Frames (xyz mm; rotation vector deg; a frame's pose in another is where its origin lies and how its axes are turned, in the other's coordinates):
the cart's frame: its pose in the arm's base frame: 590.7 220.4 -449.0 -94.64 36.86 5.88
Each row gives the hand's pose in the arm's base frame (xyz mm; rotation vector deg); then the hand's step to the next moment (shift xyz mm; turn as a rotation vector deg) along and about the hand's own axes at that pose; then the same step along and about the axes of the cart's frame.
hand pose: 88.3 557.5 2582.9 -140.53 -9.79 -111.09
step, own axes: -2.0 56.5 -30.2 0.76 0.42 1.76
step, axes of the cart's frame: -3.7 6.5 -63.7 1.54 -1.19 0.28
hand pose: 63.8 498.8 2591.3 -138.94 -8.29 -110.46
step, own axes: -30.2 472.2 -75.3 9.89 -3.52 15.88
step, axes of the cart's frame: 138.7 37.0 -457.1 10.09 -13.48 8.87
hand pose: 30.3 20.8 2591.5 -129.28 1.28 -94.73
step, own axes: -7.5 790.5 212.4 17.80 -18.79 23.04
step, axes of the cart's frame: 646.3 125.5 -486.4 6.24 -25.67 22.42
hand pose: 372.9 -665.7 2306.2 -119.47 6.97 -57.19
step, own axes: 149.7 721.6 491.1 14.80 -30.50 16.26
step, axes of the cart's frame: 845.5 253.0 73.2 -7.13 -29.33 22.42
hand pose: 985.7 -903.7 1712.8 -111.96 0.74 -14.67
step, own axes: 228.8 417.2 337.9 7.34 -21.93 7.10
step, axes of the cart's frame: 433.0 253.6 298.0 -7.69 -20.02 11.19
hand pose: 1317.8 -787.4 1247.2 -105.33 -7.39 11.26
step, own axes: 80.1 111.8 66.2 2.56 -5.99 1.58
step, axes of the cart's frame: 91.6 84.0 88.6 -1.53 -5.79 3.01
